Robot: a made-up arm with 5 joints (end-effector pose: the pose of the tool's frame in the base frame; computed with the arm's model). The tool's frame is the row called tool. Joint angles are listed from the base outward.
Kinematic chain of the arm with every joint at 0, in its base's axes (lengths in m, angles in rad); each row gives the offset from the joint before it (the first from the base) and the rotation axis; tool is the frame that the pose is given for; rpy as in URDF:
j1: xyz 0.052 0 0.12 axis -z
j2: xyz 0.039 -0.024 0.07 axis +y
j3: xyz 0.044 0 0.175 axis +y
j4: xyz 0.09 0 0.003 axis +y
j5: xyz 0.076 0.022 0 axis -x
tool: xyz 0 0 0 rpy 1.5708 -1.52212 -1.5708
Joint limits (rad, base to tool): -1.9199..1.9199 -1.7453..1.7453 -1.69..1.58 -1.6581..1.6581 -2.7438..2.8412
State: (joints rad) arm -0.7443 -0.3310 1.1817 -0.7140 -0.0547
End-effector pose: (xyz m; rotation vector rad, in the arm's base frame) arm 0.1715 0.1074 0.2938 0.5985 -1.3264 0.5258
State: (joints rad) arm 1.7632 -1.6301 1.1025 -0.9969 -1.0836
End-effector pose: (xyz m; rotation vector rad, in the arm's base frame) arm 0.0612 0.0578 0.3474 -0.9727 -2.9804 -0.0720
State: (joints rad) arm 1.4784 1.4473 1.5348 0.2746 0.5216
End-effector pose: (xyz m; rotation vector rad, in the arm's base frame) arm 0.0550 -0.0542 0.1594 1.4434 0.9772 -0.7483
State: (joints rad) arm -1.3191 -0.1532 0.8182 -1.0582 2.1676
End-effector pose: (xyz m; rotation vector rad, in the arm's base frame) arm 0.1034 0.1919 0.3456 0.9673 2.2884 -1.6409
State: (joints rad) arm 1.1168 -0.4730 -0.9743 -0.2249 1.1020
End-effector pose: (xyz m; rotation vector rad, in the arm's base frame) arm 0.0497 0.0001 0.5311 2.6886 1.4194 -0.0049
